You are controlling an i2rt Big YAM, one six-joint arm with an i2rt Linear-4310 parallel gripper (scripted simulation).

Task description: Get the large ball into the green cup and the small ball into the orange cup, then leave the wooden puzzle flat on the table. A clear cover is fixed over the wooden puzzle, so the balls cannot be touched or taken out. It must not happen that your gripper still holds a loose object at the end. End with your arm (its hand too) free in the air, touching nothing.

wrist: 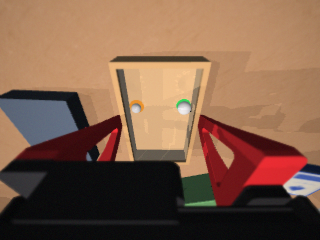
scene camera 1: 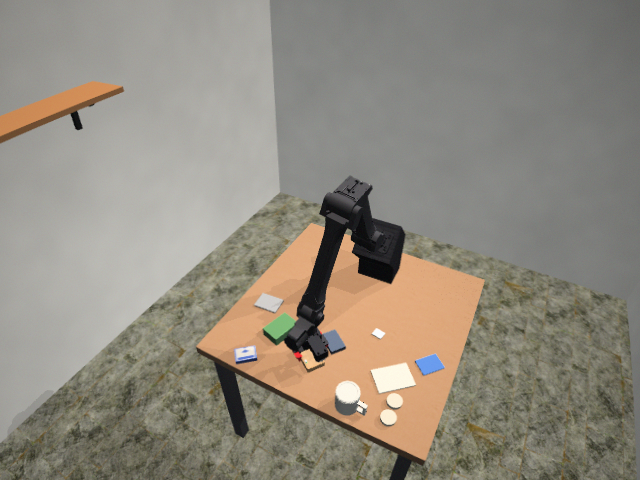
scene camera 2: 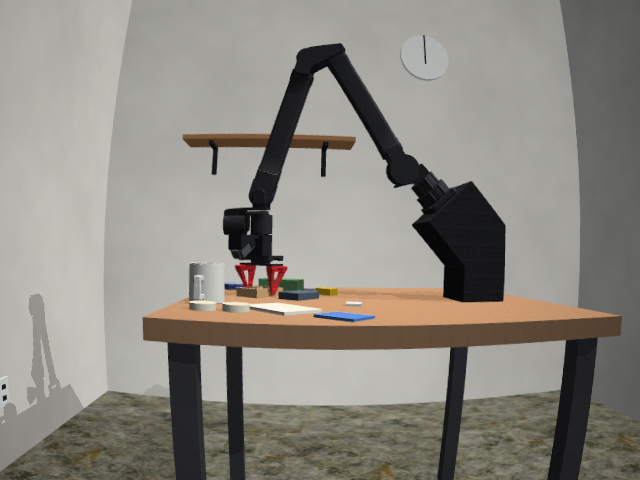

Labels:
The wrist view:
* my gripper: 160,120
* wooden puzzle: 159,98
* green block: 197,189
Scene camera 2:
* my gripper: 260,293

